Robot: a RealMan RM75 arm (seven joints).
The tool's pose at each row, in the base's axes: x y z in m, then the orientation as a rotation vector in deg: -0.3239 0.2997 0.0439 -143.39 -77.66 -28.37; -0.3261 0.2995 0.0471 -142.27 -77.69 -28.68; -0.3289 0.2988 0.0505 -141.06 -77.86 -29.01; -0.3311 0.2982 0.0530 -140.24 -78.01 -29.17; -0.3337 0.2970 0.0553 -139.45 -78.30 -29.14; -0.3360 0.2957 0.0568 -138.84 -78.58 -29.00; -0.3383 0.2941 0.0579 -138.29 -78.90 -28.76; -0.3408 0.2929 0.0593 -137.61 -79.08 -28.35; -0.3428 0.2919 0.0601 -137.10 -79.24 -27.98; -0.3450 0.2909 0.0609 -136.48 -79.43 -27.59; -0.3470 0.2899 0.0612 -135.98 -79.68 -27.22
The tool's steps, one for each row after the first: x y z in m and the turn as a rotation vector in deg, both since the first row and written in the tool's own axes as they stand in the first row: 0.0000 -0.0019 -0.0034 0.71 0.70 -0.26; -0.0005 -0.0041 -0.0072 1.45 1.41 -0.64; -0.0011 -0.0058 -0.0101 1.97 1.85 -0.92; -0.0024 -0.0075 -0.0131 2.51 2.14 -1.27; -0.0039 -0.0088 -0.0154 2.97 2.28 -1.56; -0.0058 -0.0100 -0.0174 3.42 2.33 -1.86; -0.0074 -0.0115 -0.0195 4.08 2.39 -2.07; -0.0089 -0.0127 -0.0210 4.60 2.39 -2.24; -0.0104 -0.0141 -0.0225 5.20 2.43 -2.45; -0.0121 -0.0152 -0.0235 5.68 2.40 -2.69
